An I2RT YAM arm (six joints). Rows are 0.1 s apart.
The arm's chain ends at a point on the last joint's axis. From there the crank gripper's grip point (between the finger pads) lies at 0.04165 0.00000 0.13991 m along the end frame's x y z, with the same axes.
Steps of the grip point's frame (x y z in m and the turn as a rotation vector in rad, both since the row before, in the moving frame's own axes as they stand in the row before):
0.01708 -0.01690 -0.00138 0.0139 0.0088 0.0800
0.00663 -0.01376 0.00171 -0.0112 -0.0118 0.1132
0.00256 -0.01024 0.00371 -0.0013 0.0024 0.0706
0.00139 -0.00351 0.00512 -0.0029 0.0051 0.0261
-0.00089 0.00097 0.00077 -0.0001 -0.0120 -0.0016
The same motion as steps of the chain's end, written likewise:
0.01591 -0.01834 -0.00102 0.0139 0.0088 0.0800
0.00864 -0.01994 0.00126 -0.0112 -0.0118 0.1132
0.00233 -0.01337 0.00381 -0.0013 0.0024 0.0706
0.00070 -0.00501 0.00534 -0.0029 0.0051 0.0261
0.00079 0.00102 0.00028 -0.0001 -0.0120 -0.0016

